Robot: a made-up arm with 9 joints.
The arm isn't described. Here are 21 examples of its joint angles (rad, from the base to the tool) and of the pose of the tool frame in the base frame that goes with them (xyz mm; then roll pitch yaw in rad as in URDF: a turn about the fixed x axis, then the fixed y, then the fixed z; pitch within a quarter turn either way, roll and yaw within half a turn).
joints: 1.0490 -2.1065 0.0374 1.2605 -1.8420 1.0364 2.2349 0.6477 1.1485
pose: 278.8 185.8 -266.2 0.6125 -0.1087 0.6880
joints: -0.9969 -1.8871 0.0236 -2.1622 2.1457 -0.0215 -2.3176 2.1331 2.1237
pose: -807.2 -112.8 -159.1 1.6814 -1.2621 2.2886
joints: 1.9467 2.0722 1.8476 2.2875 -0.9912 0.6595 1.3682 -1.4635 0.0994
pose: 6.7 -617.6 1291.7 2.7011 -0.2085 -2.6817
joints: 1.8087 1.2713 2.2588 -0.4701 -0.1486 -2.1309 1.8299 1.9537 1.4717
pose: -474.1 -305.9 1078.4 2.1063 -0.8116 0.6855
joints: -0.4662 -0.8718 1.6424 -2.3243 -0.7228 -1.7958 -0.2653 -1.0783 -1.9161
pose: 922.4 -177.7 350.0 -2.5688 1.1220 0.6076
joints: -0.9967 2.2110 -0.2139 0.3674 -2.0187 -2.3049 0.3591 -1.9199 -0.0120
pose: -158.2 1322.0 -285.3 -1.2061 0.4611 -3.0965
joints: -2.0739 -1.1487 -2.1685 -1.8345 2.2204 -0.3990 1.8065 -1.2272 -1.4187
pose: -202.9 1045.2 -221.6 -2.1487 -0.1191 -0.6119
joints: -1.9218 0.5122 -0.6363 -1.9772 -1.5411 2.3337 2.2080 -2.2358 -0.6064
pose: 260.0 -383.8 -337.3 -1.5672 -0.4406 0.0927
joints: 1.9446 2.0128 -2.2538 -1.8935 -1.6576 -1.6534 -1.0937 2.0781 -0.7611
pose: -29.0 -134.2 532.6 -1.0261 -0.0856 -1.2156
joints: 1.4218 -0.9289 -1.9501 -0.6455 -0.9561 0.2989 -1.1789 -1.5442 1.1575
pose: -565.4 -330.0 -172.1 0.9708 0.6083 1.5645
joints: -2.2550 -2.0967 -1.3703 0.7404 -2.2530 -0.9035 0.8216 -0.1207 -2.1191
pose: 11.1 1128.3 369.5 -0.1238 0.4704 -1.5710
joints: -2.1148 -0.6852 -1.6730 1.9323 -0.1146 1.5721 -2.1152 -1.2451 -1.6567
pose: -41.4 684.9 -37.1 -0.1762 -0.3162 0.8697
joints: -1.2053 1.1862 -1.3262 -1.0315 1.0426 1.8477 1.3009 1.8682 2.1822
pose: -101.6 410.1 1270.1 -0.7155 -1.2027 1.0660
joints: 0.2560 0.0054 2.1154 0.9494 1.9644 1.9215 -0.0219 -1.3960 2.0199
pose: 471.6 -307.3 -920.1 -2.3714 0.9178 -0.2774
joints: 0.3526 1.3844 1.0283 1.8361 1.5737 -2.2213 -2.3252 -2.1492 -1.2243
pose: 151.6 -908.4 151.1 1.3414 -0.3331 -2.7207
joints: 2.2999 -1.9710 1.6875 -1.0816 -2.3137 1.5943 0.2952 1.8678 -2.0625
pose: -79.5 -429.1 -719.7 0.8858 -1.1694 -1.6942
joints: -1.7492 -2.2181 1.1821 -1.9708 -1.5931 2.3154 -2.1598 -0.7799 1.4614
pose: -1046.0 910.9 145.1 -2.2658 0.4429 -2.3318
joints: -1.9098 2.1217 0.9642 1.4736 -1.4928 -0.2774 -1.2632 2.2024 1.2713
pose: -365.3 515.8 -226.8 -0.5833 -0.1826 -2.0352
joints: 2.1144 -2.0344 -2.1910 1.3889 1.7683 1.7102 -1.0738 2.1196 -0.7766
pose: -1065.4 -607.9 -352.3 -0.1438 -0.4741 -0.3387
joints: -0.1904 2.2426 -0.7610 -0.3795 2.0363 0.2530 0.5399 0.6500 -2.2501
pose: -90.8 731.6 -258.6 -2.3410 -0.6345 -0.3798
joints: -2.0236 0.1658 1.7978 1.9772 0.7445 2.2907 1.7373 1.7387 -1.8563
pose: -47.8 345.4 -1047.5 -0.7307 -0.9128 1.0175
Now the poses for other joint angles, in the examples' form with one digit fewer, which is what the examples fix.
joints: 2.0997 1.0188 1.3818 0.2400 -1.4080 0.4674 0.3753 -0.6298 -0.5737
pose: -192 -1004 197 -1.043 0.979 1.186
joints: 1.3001 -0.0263 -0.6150 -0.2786 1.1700 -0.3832 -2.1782 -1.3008 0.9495
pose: -292 -464 634 1.562 0.032 -2.979
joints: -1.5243 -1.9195 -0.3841 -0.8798 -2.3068 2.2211 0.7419 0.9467 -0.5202
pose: -853 958 -487 1.423 0.019 0.147
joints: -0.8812 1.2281 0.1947 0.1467 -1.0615 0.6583 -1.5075 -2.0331 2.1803
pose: 209 -61 365 0.627 -0.727 2.759
